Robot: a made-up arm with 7 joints.
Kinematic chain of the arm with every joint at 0, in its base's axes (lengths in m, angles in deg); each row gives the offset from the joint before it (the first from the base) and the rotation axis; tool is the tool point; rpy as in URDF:
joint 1: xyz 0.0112 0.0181 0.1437 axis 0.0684 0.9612 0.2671
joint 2: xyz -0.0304 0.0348 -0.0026 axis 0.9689 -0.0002 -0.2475
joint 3: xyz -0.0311 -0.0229 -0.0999 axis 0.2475 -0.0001 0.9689
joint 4: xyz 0.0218 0.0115 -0.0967 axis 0.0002 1 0
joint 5: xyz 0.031 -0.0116 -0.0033 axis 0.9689 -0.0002 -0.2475
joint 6: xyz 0.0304 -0.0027 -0.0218 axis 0.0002 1 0
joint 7: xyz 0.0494 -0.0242 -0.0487 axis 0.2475 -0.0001 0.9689
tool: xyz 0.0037 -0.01 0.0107 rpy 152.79 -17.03 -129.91
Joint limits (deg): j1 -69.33..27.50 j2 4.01..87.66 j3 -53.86..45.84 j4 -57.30..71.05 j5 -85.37..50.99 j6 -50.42..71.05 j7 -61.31..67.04
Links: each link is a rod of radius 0.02 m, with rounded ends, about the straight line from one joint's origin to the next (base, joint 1, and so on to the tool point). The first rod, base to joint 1, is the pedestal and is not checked.
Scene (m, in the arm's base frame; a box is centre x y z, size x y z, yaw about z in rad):
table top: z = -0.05
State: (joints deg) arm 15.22 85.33 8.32 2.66 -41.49 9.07 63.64
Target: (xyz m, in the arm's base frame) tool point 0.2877 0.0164 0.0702
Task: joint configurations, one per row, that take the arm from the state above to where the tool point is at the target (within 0.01 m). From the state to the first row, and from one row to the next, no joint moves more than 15 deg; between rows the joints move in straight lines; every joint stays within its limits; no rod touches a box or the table.
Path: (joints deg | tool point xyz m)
1: 1.54 81.51 9.54 5.31 -38.50 9.68 63.46 | 0.1251 0.2638 0.0183
2: -12.14 77.70 10.77 7.95 -35.50 10.29 63.28 | 0.1642 0.2574 0.0338
3: -25.83 73.88 11.99 10.60 -32.51 10.90 63.10 | 0.2007 0.2481 0.0565
4: -37.97 60.32 5.22 8.88 -35.62 9.73 63.40 | 0.2417 0.1857 0.0362
5: -50.12 46.76 -1.54 7.17 -38.73 8.56 63.71 | 0.2755 0.1054 0.0419
6: -62.26 33.20 -8.30 5.45 -41.84 7.38 64.01 | 0.2877 0.0164 0.0702

